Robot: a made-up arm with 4 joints. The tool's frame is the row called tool.
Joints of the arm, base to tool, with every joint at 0 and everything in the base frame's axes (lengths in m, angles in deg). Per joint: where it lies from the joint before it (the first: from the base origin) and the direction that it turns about. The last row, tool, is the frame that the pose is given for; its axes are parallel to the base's.
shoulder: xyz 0 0 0.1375 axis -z
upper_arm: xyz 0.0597 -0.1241 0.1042 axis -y
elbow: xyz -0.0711 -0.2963 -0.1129 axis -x
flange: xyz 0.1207 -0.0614 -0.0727 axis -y
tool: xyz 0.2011 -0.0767 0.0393
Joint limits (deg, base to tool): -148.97..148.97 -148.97..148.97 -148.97..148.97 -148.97..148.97
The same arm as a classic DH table. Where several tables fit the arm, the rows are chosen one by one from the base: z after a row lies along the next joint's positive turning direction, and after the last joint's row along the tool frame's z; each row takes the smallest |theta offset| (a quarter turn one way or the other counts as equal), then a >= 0, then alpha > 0; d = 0 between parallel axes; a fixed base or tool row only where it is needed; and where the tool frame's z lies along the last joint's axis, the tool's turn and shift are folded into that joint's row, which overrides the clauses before.
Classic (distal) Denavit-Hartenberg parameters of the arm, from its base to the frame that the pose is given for. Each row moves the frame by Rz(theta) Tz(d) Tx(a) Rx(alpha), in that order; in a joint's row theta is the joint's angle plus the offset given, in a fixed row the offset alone. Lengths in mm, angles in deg.
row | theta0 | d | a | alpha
base (fixed) | 0 | 0 | 0 | 180
shoulder | 0 | -241.7 | 59.7 | -90
upper_arm | -90 | 420.4 | 112.9 | 90
elbow | 0 | -49.6 | 72.7 | -90
flange | 90 | 138.1 | 201.1 | -90
tool (fixed) | 0 | 39.3 | 0 | 0
Joint limits (deg, base to tool): -148.97..148.97 -148.97..148.97 -148.97..148.97 -148.97..148.97

